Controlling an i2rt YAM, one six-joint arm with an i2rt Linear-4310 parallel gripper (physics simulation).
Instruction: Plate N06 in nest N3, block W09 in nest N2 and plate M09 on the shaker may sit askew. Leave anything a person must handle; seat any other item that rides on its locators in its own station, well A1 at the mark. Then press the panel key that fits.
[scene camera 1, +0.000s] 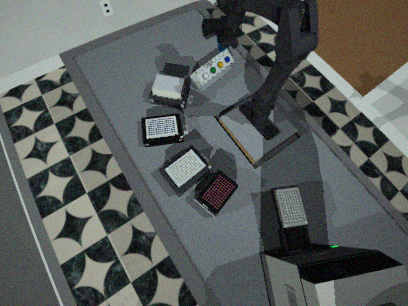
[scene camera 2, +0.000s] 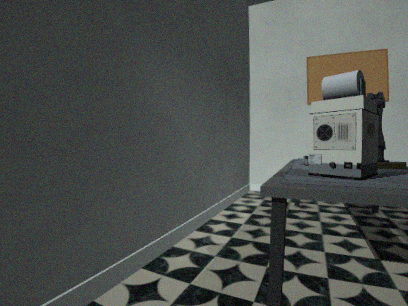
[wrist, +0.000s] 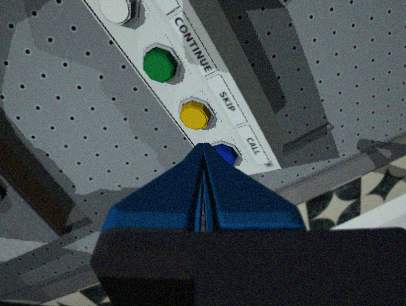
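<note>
My gripper (wrist: 203, 153) is shut and empty. In the wrist view its blue fingertips are over the panel's lower edge and partly cover the blue CALL key (wrist: 225, 154) (scene camera 1: 227, 59); contact cannot be told. The white key panel (scene camera 1: 196, 79) (wrist: 167, 92) also bears a yellow SKIP key (wrist: 194, 115), a green CONTINUE key (wrist: 160, 64) and a white key (wrist: 115, 10). In scene camera 1, a blue-white plate (scene camera 1: 161, 127), a cream plate (scene camera 1: 185, 168) and a dark plate with red wells (scene camera 1: 219, 191) sit in black holders. Their labels and exact seating are unreadable.
A white-topped unit (scene camera 1: 168, 86) stands left of the panel. A wood-edged frame (scene camera 1: 237, 141) surrounds the arm's base. A grey plate (scene camera 1: 291, 206) rests on a black carrier before the large instrument (scene camera 1: 282, 280) (scene camera 2: 367, 150). The table edge (scene camera 1: 120, 165) runs along the left.
</note>
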